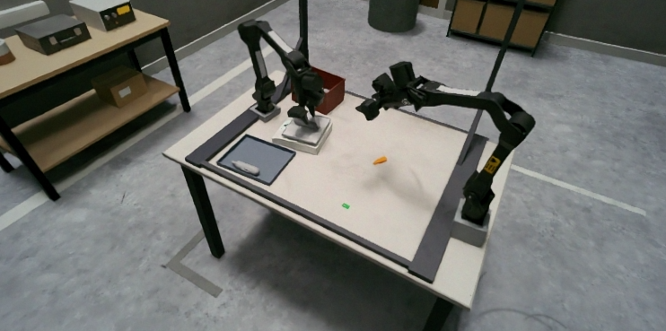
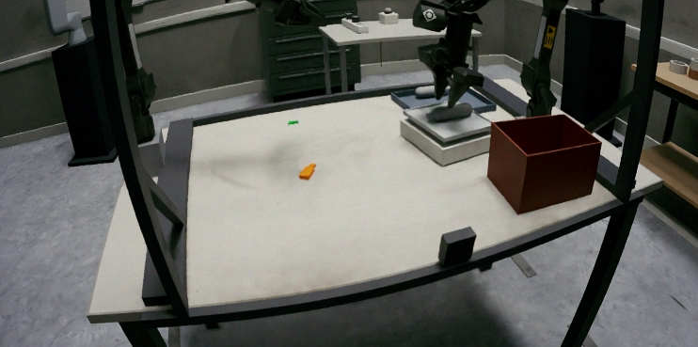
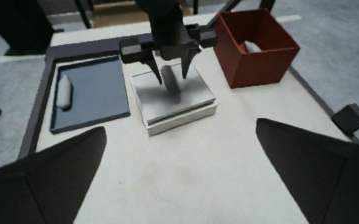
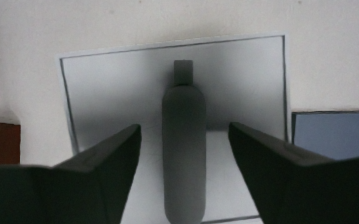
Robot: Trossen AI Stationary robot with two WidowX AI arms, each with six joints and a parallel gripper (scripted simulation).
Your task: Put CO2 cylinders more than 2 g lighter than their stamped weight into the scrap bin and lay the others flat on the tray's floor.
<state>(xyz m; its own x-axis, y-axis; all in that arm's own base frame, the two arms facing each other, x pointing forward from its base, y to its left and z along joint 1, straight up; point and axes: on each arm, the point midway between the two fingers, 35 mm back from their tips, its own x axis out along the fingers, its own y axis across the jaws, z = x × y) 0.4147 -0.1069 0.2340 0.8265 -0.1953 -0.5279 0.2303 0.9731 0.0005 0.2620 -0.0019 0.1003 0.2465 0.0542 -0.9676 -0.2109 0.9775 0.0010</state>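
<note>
The red scrap bin is 230 mm behind my right hand, 150 mm to the right of it and 100 mm below it. The rest, counted from my right hand: small green piece: 340 mm to the left, 190 mm ahead, 130 mm below; blue-grey tray: 230 mm ahead, 120 mm below, 60 mm to the right; small orange piece: 310 mm to the left, 130 mm below, 70 mm behind.
</note>
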